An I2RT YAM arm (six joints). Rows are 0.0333 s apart.
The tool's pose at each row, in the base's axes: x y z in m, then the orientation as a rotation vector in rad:
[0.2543 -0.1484 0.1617 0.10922 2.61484 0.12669]
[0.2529 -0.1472 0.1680 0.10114 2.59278 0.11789]
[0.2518 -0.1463 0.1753 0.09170 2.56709 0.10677]
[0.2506 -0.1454 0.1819 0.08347 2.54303 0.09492]
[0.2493 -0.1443 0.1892 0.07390 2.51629 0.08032]
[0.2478 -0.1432 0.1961 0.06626 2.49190 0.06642]
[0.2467 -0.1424 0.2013 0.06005 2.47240 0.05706]
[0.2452 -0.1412 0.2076 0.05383 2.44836 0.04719]
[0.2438 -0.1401 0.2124 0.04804 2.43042 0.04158]
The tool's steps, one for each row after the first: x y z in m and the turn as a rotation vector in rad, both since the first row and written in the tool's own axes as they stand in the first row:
[-0.0018 0.0018 -0.0061 0.00322 -0.02257 -0.00769]
[-0.0043 0.0035 -0.0128 0.00765 -0.04886 -0.01693]
[-0.0065 0.0050 -0.0191 0.01302 -0.07353 -0.02551]
[-0.0088 0.0068 -0.0259 0.02004 -0.10095 -0.03574]
[-0.0108 0.0086 -0.0326 0.02718 -0.12594 -0.04449]
[-0.0124 0.0099 -0.0376 0.03166 -0.14579 -0.05127]
[-0.0140 0.0117 -0.0437 0.03629 -0.17015 -0.05831]
[-0.0151 0.0133 -0.0484 0.03826 -0.18821 -0.06411]

